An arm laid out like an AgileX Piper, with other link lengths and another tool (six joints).
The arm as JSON. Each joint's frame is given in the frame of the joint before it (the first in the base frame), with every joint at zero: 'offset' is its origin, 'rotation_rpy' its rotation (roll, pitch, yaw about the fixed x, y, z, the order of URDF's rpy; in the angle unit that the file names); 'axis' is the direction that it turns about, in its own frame. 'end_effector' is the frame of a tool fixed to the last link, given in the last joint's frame.
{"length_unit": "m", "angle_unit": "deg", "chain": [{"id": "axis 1", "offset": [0.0, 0.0, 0.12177], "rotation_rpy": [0.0, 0.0, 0.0], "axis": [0.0, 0.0, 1.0]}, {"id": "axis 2", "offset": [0.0, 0.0, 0.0], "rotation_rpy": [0.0, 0.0, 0.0], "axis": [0.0, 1.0, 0.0]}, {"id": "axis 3", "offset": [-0.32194, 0.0, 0.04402], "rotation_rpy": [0.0, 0.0, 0.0], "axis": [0.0, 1.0, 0.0]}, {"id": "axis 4", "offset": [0.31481, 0.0, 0.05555], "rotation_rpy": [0.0, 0.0, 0.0], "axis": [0.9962, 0.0, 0.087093]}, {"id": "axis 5", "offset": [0.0, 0.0, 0.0], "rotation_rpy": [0.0, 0.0, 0.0], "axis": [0.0, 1.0, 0.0]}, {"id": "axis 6", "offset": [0.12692, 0.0, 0.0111], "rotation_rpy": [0.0, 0.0, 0.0], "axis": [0.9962, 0.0, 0.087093]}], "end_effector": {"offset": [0.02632, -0.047, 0.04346], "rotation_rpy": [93.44, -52.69, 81.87]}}
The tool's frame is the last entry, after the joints.
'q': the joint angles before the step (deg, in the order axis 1, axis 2, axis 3, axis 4, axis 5, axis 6). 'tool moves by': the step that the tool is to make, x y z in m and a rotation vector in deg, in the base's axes. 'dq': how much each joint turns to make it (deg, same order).
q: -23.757 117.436 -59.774 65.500 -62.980 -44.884
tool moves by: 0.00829 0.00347 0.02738 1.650 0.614 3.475
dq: 0.430 -4.599 0.000 0.798 5.045 -4.735
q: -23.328 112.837 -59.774 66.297 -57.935 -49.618
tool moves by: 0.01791 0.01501 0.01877 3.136 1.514 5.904
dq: 1.956 -4.090 -0.001 1.941 6.661 -5.463
